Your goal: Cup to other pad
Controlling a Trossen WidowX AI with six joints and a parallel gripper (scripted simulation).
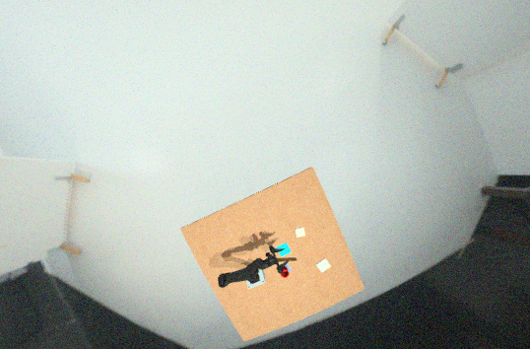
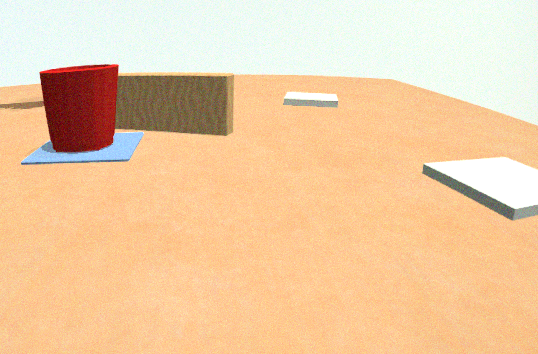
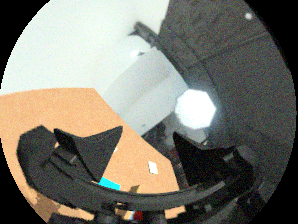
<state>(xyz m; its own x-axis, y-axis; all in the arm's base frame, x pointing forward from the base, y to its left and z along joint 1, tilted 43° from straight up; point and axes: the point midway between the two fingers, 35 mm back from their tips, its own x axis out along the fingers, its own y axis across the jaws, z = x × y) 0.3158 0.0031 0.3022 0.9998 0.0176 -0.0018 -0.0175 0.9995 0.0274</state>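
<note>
The red cup lies 280 mm to the right of my gripper tip, 260 mm below it and 110 mm behind it. From my gripper tip the other things lie so: brown wooden wall 280 mm below, 190 mm to the right, 70 mm behind; light blue pad 310 mm below, 270 mm to the right, 100 mm behind; cyan pad 310 mm below, 100 mm to the right, 30 mm behind.
</note>
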